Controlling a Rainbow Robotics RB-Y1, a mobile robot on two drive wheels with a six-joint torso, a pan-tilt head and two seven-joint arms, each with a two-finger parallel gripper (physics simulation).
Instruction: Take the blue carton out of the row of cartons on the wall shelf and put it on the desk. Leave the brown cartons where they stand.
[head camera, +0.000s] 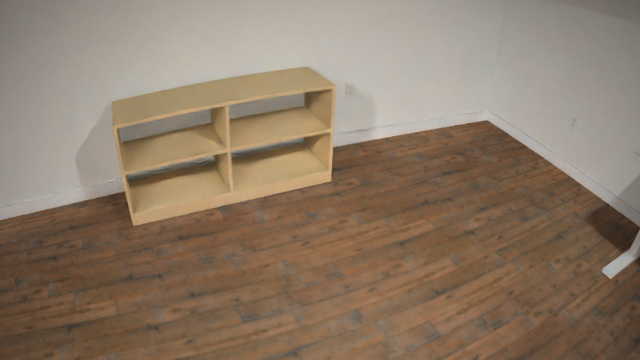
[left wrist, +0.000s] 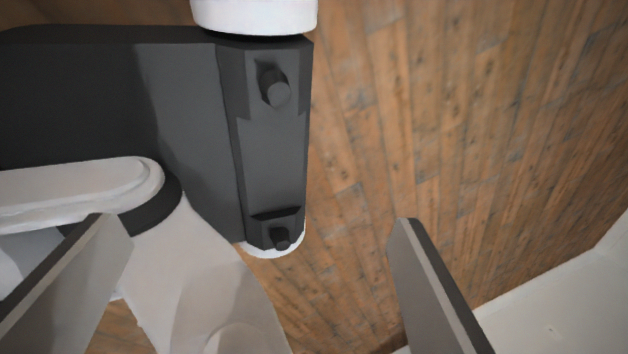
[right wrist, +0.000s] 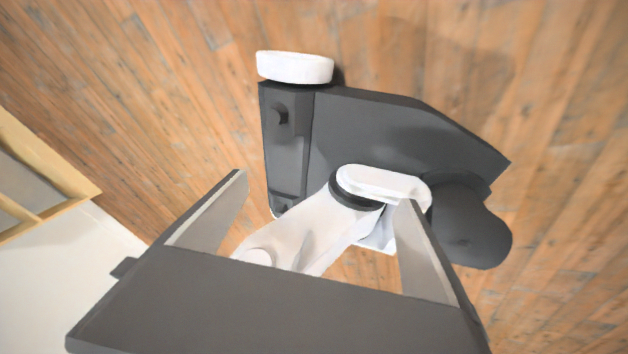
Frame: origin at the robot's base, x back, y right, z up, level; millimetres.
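Where they show: left gripper, fingertip midpoint: (left wrist: 264, 230); right gripper, fingertip midpoint: (right wrist: 319, 193).
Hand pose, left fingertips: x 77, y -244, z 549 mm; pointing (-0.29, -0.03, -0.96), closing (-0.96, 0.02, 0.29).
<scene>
After its pixels a point has its place.
No blue carton, brown cartons or wall shelf shows in these views. A white foot (head camera: 620, 264) with part of a leg, perhaps the desk's, shows at the right edge of the head view; no desk top shows. My left gripper (left wrist: 264, 230) {x 77, y -244, z 549 mm} is open, its two fingers wide apart with nothing between them, above my own base and the floor. My right gripper (right wrist: 319, 193) {x 172, y 244, z 534 mm} is open too, with nothing held between its fingers, also above my base. Neither gripper shows in the head view.
A low wooden shelf unit (head camera: 220, 95) {x -2052, y -344, z 610 mm} (right wrist: 50, 160) {x -1856, y -545, z 56 mm} with two rows of open compartments stands on the floor against the wall, left of centre in the head view. I see no carton in it. Wooden floor (head camera: 320, 280) {x -1344, y 151, z 1 mm} stretches before it to the room's corner at the right.
</scene>
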